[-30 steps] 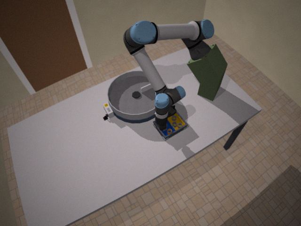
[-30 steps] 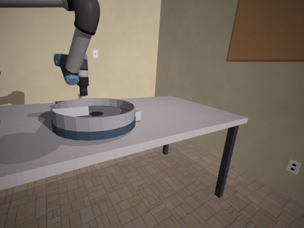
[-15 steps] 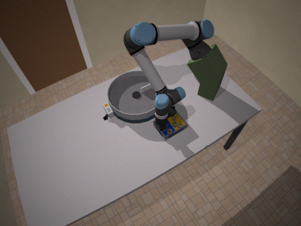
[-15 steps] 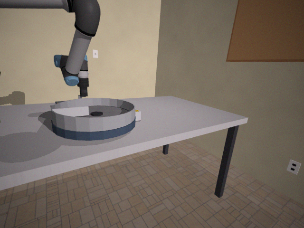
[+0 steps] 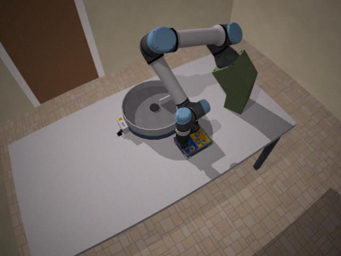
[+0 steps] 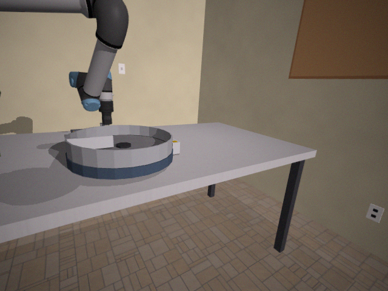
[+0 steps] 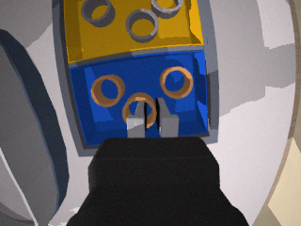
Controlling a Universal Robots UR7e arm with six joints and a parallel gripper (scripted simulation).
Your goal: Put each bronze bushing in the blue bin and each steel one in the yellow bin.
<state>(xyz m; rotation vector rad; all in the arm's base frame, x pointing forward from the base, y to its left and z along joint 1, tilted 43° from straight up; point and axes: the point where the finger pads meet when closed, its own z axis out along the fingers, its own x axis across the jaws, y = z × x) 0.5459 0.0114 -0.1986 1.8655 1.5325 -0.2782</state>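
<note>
The blue bin lies 6 cm behind my hand and 2 cm below it. The rest, counted from my hand: grey turntable (4 cm behind, 34 cm to the right, 1 cm above).
</note>
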